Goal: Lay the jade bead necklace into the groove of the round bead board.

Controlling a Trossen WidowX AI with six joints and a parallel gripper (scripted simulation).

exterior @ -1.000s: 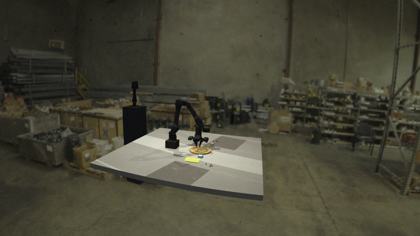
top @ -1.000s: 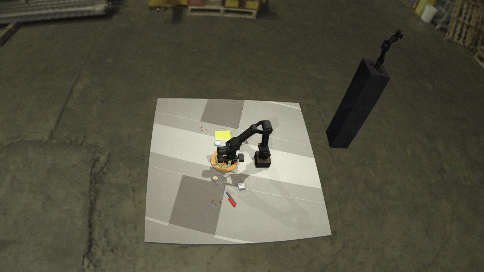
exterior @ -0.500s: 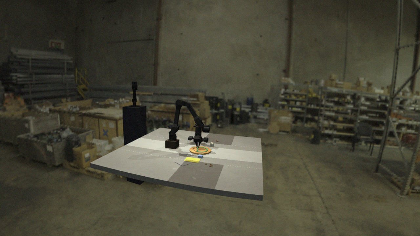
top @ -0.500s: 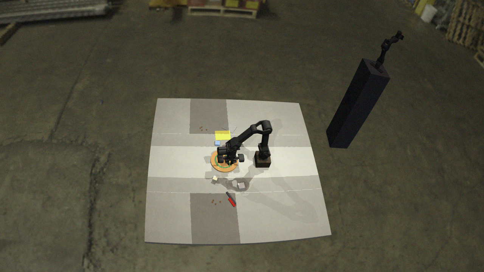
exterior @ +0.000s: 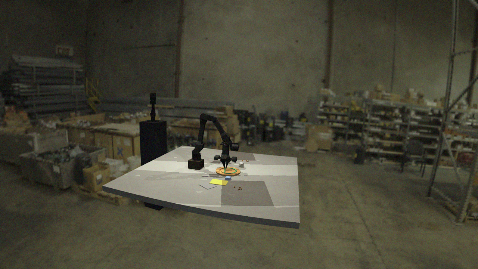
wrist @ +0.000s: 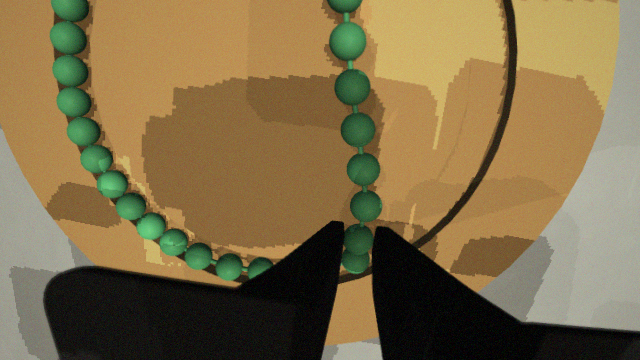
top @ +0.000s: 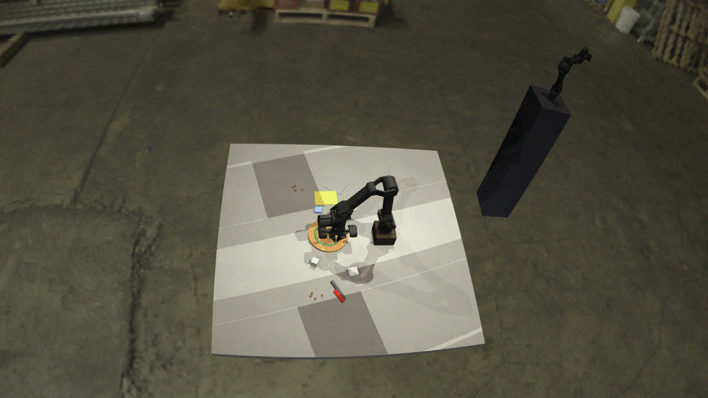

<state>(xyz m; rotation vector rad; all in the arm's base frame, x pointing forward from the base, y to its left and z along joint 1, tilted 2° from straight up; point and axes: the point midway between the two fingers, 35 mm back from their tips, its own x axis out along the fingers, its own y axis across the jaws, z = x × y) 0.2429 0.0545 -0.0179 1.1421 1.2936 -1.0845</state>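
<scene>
My gripper tip is 19 cm to the left of the blue block, 9 cm short of it and 1 cm above it. Also, from my gripper tip: yellow pad (28 cm to the right, 5 cm ahead, 1 cm below); white strip (19 cm to the right, 6 cm behind, 1 cm below); cream cube (13 cm to the left, 10 cm ahead).
</scene>
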